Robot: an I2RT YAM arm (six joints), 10 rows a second.
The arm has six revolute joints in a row. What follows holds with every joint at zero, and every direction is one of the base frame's.
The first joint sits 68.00 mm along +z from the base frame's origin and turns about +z.
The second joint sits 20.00 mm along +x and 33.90 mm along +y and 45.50 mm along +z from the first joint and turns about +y.
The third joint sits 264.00 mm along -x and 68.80 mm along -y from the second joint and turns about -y.
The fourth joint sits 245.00 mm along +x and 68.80 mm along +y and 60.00 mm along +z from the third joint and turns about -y.
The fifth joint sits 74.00 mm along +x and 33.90 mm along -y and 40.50 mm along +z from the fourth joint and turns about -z.
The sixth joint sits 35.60 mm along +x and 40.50 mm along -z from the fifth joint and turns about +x.
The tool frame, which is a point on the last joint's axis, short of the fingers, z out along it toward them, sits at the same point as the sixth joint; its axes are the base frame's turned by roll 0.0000, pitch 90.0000 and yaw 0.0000 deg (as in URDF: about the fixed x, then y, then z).
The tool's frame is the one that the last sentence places.
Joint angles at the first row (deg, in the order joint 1, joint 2, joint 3, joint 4, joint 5, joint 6):
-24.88 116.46 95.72 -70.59 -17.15 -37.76
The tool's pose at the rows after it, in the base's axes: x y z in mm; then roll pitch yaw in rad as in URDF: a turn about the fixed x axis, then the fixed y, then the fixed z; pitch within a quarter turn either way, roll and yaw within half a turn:
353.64 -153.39 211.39 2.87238 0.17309 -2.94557
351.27 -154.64 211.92 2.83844 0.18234 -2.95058
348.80 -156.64 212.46 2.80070 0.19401 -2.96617
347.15 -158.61 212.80 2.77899 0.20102 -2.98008
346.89 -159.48 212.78 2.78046 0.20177 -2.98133
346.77 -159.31 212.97 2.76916 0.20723 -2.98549
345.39 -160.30 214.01 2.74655 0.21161 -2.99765
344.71 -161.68 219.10 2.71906 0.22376 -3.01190
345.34 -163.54 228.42 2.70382 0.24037 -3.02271
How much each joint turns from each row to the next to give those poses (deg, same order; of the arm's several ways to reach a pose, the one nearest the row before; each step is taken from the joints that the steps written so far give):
-0.22 0.00 0.00 -0.11 -1.07 -0.15
-0.48 0.00 0.02 -0.93 -1.83 -0.63
-0.62 0.00 0.00 -0.81 -2.10 -0.25
-0.48 0.00 0.00 -0.40 -1.23 0.01
-0.13 0.00 0.00 0.07 0.05 -0.05
-0.04 0.00 0.00 -0.11 -0.70 0.02
-0.33 0.01 0.16 -0.68 -1.18 0.03
-0.37 -0.01 1.05 -1.38 -1.66 -0.03
-0.31 0.00 2.05 -1.74 -1.25 0.02

